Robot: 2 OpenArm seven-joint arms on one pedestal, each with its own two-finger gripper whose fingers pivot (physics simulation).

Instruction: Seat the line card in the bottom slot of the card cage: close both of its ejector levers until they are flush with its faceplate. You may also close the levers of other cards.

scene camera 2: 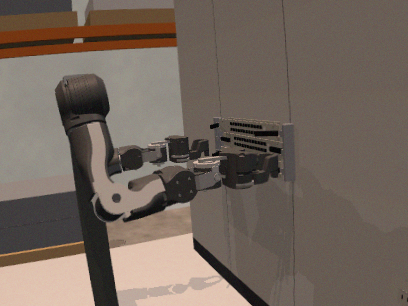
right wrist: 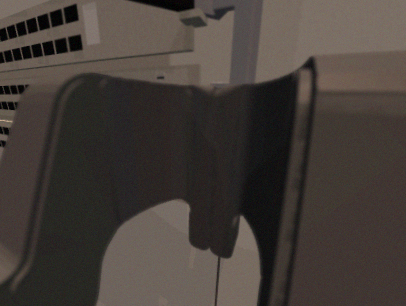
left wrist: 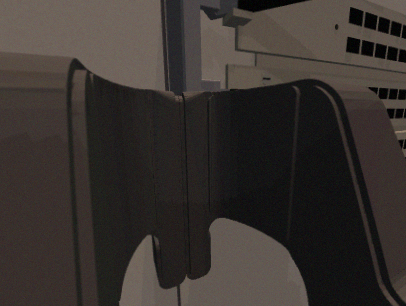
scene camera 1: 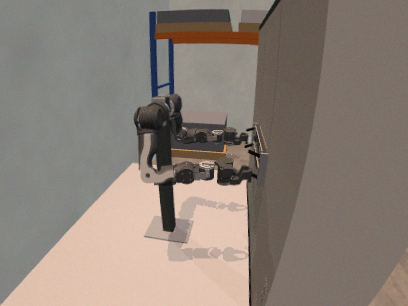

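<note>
The card cage (scene camera 1: 263, 170) (scene camera 2: 288, 150) is on the cabinet front and holds three line cards. A strip of the bottom card shows at the right edge of the left wrist view (left wrist: 402, 144) and the left edge of the right wrist view (right wrist: 4, 131). Its levers are mostly hidden by the grippers, so their angles cannot be told. My left gripper (scene camera 1: 249, 136) (scene camera 2: 206, 148) (left wrist: 185, 95) is shut and empty, close to the cage's far end. My right gripper (scene camera 1: 251, 174) (scene camera 2: 275, 164) (right wrist: 216, 90) is shut and empty, close to its near end. Contact with the levers cannot be seen.
The top card's levers (scene camera 2: 214, 126) (scene camera 2: 266, 133) stick out above the grippers. The middle card's levers (scene camera 2: 225, 139) (scene camera 2: 275, 149) sit just above them. The tall cabinet (scene camera 1: 295, 100) (scene camera 2: 350, 100) fills the right side. A shelf rack (scene camera 1: 153, 55) stands behind the arms.
</note>
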